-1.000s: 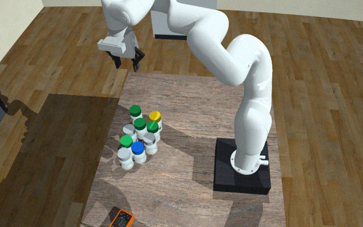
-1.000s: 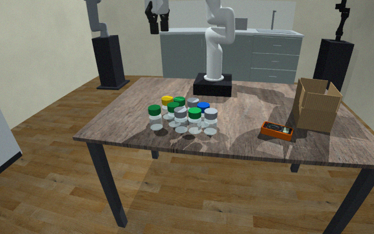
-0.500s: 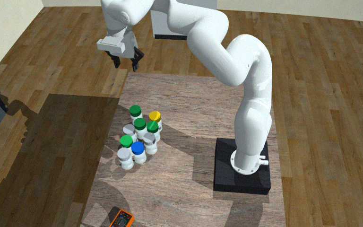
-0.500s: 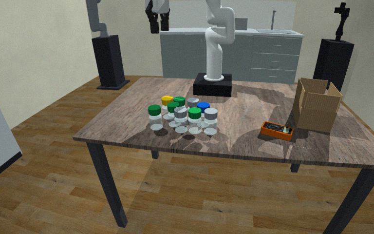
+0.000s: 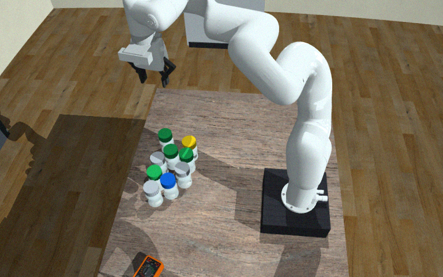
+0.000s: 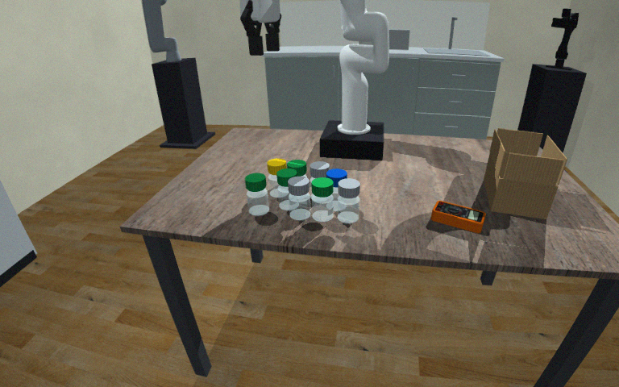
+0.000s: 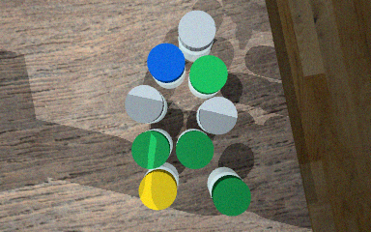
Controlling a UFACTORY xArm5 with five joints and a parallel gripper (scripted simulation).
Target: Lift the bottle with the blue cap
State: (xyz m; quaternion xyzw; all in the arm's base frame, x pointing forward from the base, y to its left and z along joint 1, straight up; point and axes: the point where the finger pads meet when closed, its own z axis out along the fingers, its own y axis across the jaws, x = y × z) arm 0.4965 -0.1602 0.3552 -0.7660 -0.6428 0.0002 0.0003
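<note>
My gripper is now 380 mm above the blue-capped bottle, 160 mm to the right of it and 30 mm past it. Round my hand: yellow-capped bottle: 380 mm below, 80 mm behind, 20 mm to the right; orange multimeter: 480 mm to the left, 410 mm below, 20 mm behind.
</note>
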